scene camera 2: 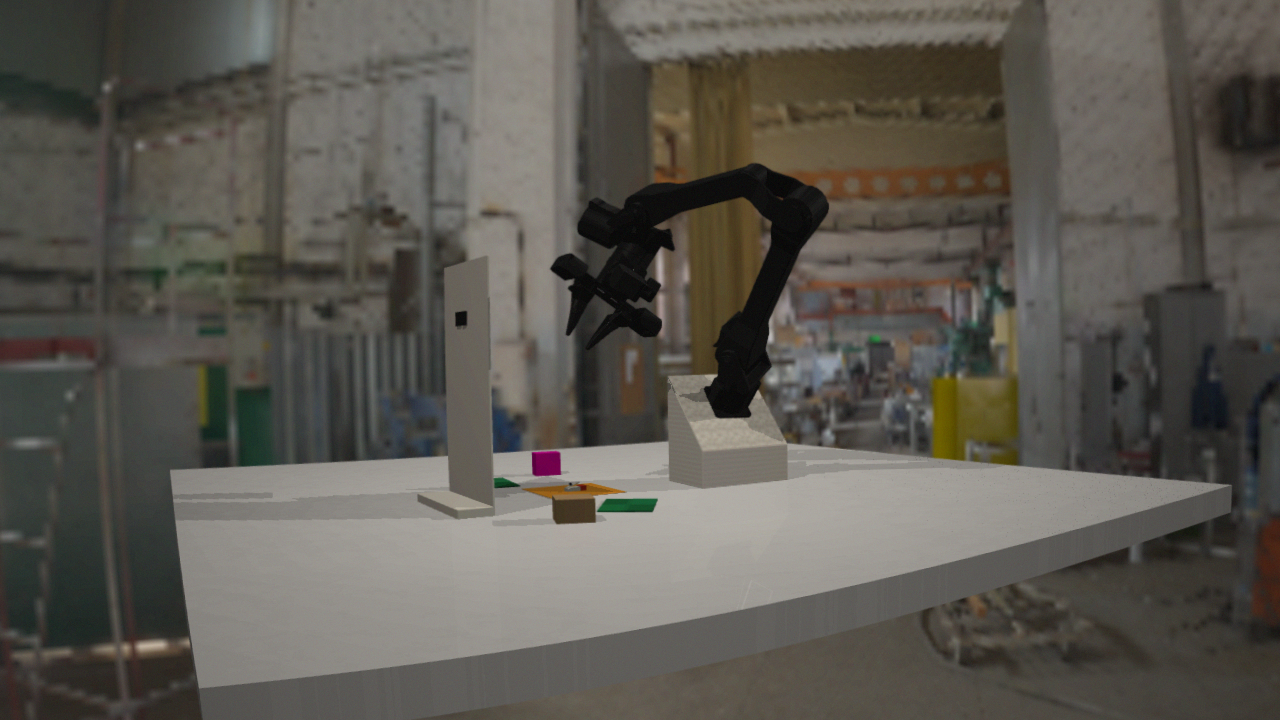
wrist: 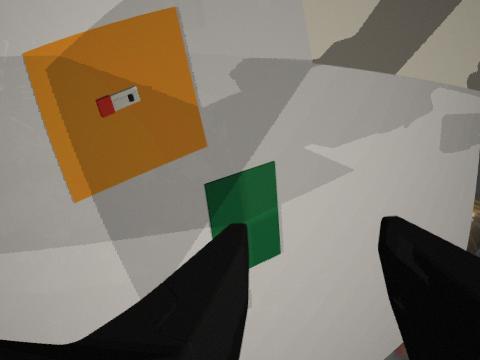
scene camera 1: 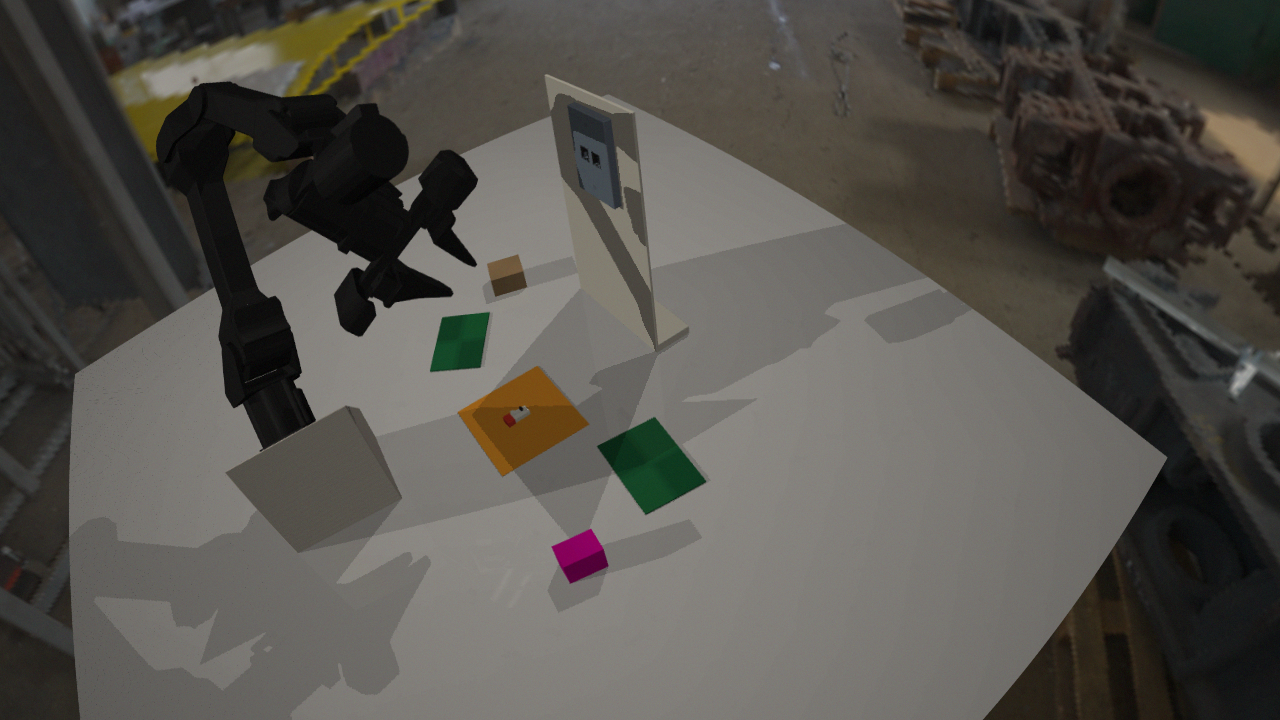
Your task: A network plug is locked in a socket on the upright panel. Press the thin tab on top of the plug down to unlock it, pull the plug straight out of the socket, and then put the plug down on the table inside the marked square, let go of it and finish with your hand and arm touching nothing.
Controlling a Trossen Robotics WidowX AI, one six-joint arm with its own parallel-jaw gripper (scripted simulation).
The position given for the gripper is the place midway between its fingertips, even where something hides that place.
In view: the gripper [scene camera 1: 463, 278], a brown cube [scene camera 2: 580, 508], a magenta cube [scene camera 1: 582, 555], a network plug [wrist: 108, 104], an upright panel [scene camera 2: 467, 333] and an orange marked square [wrist: 68, 76].
The brown cube is seen too in scene camera 1 [scene camera 1: 506, 275]. The magenta cube is seen too in scene camera 2 [scene camera 2: 547, 463]. The gripper shows as well in scene camera 2 [scene camera 2: 577, 342] and in the wrist view [wrist: 314, 236]. The wrist view does not show the brown cube: it is out of frame. The wrist view misses the magenta cube, which is hidden by the gripper.
